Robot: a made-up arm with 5 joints.
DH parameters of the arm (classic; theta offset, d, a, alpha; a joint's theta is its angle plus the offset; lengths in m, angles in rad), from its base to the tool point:
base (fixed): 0 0.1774 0 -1.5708
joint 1: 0 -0.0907 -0.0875 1.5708
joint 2: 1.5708 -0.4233 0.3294 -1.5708
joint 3: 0 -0.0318 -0.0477 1.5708
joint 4: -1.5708 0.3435 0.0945 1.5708
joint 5: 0 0.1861 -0.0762 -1.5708
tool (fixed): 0 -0.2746 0 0
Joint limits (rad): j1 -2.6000..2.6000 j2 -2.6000..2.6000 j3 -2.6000..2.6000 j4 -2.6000..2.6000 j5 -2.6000..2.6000
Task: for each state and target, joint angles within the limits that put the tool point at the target. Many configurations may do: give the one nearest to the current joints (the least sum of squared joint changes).
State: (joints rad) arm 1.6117 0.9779 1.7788 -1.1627 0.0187
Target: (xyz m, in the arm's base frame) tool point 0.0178 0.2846 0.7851
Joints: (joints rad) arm 2.0137 0.8518 2.3122 -1.0377 0.6514
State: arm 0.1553 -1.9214 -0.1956 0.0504 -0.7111
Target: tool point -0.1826 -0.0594 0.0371
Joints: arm 0.5983 -1.8838 -0.1364 0.4865 -0.9535
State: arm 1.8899 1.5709 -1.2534 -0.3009 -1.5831
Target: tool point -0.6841 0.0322 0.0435
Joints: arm 1.5634 2.0703 -1.6100 0.1289 -2.3314
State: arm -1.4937 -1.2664 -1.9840 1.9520 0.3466
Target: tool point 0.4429 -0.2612 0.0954
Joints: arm -0.9676 -1.4636 -2.0828 1.8345 0.1125
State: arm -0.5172 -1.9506 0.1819 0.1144 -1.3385
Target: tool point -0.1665 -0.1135 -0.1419
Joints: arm -0.1637 -1.6803 -0.5594 0.8149 -1.3447
